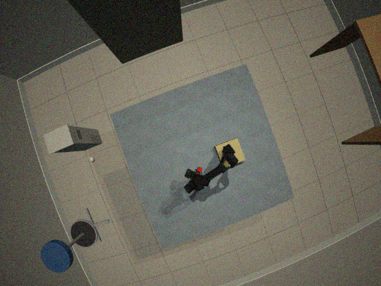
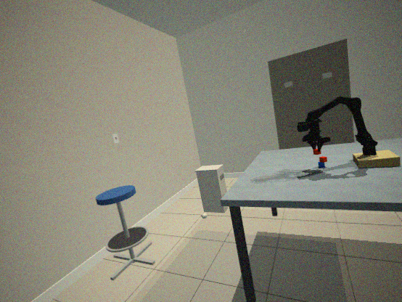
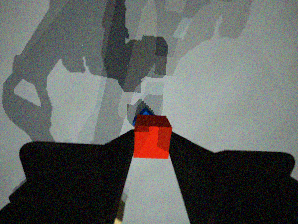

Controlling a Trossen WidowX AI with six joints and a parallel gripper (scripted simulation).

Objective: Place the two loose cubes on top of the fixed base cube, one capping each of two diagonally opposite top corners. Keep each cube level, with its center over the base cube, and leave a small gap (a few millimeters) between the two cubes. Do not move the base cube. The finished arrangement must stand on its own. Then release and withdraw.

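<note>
Now: the blue cube 100 mm below my gripper tip, 20 mm behind it and 10 mm to the right of it.
</note>
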